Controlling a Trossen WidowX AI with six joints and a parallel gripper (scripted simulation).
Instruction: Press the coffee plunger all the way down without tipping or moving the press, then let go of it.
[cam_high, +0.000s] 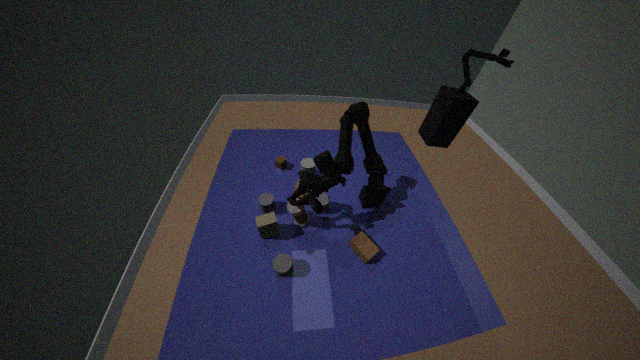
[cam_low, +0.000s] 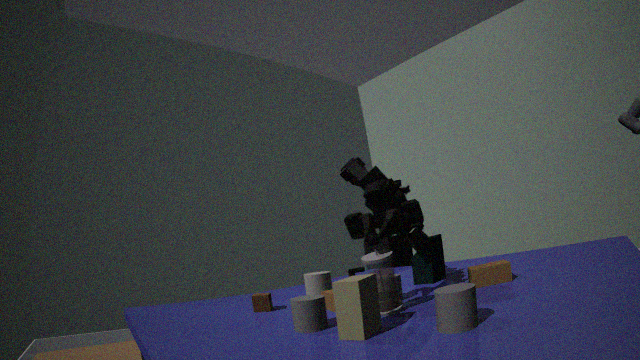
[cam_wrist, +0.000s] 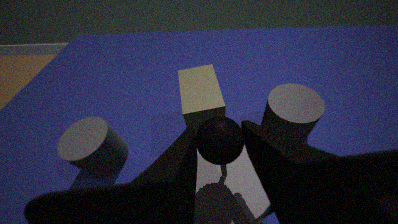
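Now: gripper tip 9 cm above the coffee press, 2 cm to the left of it and 1 cm past it. Also, from my gripper tip: orange cube 37 cm to the right, 15 cm below, 11 cm ahead; cream block 12 cm below, 10 cm ahead, 5 cm to the left.
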